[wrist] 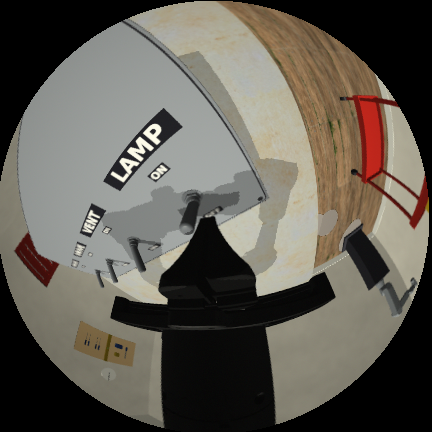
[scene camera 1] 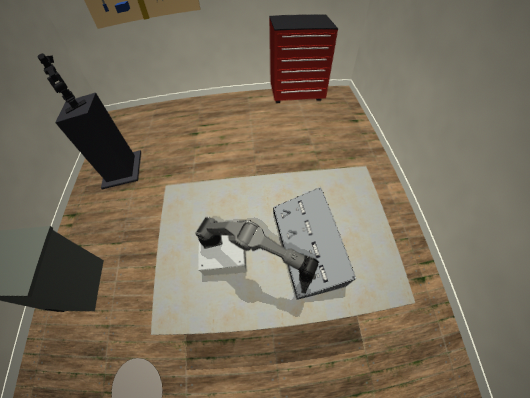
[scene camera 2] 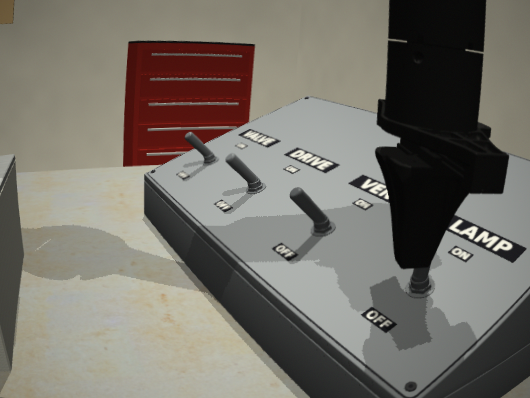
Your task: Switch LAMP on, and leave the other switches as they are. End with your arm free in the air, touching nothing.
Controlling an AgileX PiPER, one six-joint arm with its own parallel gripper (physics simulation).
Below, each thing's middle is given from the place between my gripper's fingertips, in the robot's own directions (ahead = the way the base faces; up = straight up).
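Labels:
With the grey switch panel (scene camera 2: 328, 302), I find that my hand is 4 cm above it and 18 cm to the right of it, while still being 9 cm short of the panel.

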